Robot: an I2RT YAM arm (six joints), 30 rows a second.
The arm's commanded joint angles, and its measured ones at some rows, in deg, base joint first. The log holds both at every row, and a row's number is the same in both.
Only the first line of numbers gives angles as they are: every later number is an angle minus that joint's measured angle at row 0.
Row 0, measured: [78.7, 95.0, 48.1, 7.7, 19.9, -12.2]
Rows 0 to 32, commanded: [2.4, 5.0, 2.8, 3.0, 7.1, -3.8]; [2.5, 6.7, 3.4, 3.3, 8.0, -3.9]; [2.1, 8.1, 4.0, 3.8, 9.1, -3.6]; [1.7, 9.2, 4.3, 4.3, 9.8, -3.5]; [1.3, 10.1, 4.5, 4.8, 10.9, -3.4]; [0.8, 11.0, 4.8, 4.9, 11.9, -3.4]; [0.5, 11.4, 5.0, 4.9, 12.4, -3.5]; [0.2, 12.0, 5.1, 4.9, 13.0, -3.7]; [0.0, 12.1, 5.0, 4.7, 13.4, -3.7]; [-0.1, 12.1, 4.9, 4.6, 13.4, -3.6]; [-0.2, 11.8, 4.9, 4.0, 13.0, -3.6]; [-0.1, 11.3, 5.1, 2.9, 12.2, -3.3]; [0.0, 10.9, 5.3, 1.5, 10.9, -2.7]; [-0.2, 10.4, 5.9, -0.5, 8.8, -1.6]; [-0.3, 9.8, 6.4, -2.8, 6.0, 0.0]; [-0.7, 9.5, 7.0, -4.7, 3.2, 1.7]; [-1.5, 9.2, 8.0, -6.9, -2.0, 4.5]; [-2.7, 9.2, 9.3, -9.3, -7.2, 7.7]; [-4.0, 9.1, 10.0, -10.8, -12.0, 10.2]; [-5.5, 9.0, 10.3, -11.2, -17.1, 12.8]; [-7.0, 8.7, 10.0, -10.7, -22.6, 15.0]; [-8.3, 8.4, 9.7, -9.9, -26.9, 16.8]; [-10.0, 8.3, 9.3, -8.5, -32.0, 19.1]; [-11.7, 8.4, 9.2, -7.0, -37.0, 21.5]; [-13.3, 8.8, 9.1, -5.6, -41.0, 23.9]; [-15.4, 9.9, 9.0, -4.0, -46.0, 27.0]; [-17.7, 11.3, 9.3, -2.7, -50.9, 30.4]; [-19.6, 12.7, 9.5, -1.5, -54.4, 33.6]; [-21.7, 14.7, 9.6, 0.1, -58.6, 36.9]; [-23.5, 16.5, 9.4, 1.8, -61.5, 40.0]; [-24.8, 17.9, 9.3, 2.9, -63.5, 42.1]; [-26.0, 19.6, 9.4, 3.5, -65.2, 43.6]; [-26.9, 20.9, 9.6, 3.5, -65.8, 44.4]
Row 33, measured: [-22.2, 16.9, 10.2, 11.8, -68.6, 23.8]
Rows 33 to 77, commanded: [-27.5, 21.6, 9.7, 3.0, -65.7, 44.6]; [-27.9, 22.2, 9.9, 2.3, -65.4, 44.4]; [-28.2, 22.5, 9.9, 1.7, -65.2, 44.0]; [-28.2, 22.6, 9.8, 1.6, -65.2, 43.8]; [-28.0, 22.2, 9.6, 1.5, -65.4, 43.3]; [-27.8, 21.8, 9.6, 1.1, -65.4, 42.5]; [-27.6, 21.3, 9.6, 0.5, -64.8, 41.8]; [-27.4, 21.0, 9.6, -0.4, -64.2, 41.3]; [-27.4, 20.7, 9.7, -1.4, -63.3, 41.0]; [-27.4, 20.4, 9.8, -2.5, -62.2, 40.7]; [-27.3, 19.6, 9.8, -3.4, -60.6, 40.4]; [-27.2, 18.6, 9.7, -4.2, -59.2, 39.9]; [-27.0, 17.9, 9.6, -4.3, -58.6, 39.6]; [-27.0, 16.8, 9.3, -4.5, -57.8, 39.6]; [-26.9, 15.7, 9.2, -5.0, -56.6, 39.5]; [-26.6, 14.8, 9.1, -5.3, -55.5, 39.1]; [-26.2, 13.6, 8.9, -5.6, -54.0, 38.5]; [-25.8, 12.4, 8.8, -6.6, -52.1, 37.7]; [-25.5, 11.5, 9.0, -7.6, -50.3, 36.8]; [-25.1, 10.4, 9.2, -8.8, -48.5, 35.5]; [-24.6, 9.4, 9.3, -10.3, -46.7, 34.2]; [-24.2, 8.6, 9.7, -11.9, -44.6, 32.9]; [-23.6, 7.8, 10.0, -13.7, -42.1, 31.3]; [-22.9, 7.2, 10.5, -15.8, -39.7, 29.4]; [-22.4, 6.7, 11.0, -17.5, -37.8, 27.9]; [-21.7, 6.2, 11.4, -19.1, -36.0, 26.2]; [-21.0, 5.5, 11.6, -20.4, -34.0, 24.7]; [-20.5, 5.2, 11.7, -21.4, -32.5, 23.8]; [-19.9, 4.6, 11.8, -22.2, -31.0, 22.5]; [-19.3, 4.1, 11.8, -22.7, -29.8, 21.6]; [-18.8, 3.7, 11.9, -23.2, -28.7, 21.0]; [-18.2, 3.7, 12.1, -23.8, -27.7, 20.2]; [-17.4, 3.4, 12.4, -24.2, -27.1, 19.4]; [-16.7, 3.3, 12.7, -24.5, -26.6, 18.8]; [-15.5, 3.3, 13.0, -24.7, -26.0, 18.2]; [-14.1, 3.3, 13.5, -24.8, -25.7, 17.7]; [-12.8, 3.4, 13.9, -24.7, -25.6, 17.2]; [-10.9, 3.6, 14.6, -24.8, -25.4, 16.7]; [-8.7, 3.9, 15.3, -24.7, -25.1, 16.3]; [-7.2, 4.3, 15.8, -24.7, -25.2, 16.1]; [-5.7, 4.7, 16.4, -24.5, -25.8, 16.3]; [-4.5, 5.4, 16.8, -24.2, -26.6, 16.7]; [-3.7, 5.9, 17.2, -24.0, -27.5, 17.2]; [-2.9, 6.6, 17.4, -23.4, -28.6, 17.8]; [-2.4, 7.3, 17.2, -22.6, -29.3, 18.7]
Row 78, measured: [-3.7, 6.0, 16.8, -23.6, -26.4, 18.1]
